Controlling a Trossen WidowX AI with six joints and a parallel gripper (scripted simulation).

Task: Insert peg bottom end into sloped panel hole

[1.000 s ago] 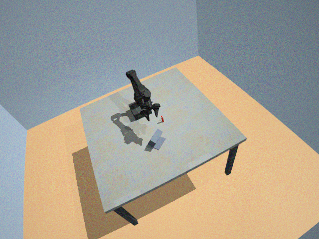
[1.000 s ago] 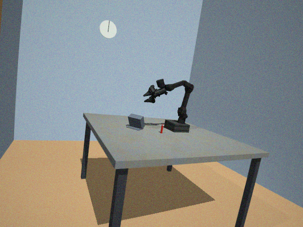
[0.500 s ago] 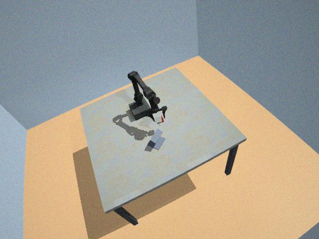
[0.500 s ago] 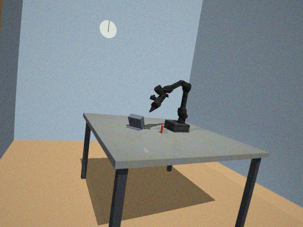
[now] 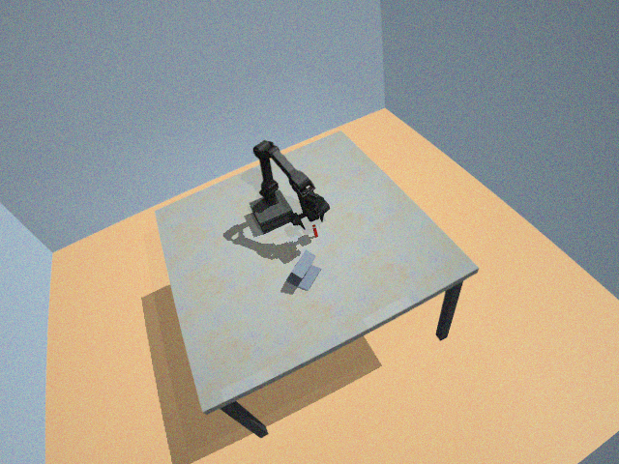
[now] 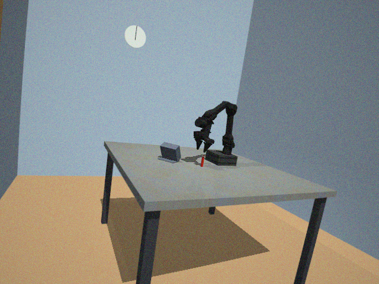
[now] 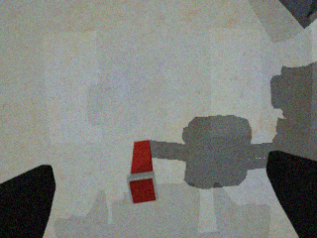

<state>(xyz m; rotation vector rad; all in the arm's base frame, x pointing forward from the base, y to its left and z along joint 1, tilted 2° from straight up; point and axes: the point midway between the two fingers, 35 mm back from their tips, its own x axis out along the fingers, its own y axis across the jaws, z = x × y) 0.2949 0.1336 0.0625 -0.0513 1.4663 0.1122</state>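
Now: gripper tip 5 cm above the red square peg, 2 cm past it and 1 cm to the right of it. The rest, counted from my gripper tip: thin flat foot plate (19 cm ahead, 11 cm to the right, 11 cm below); then grey sloped panel (17 cm ahead, 13 cm to the right, 5 cm below).
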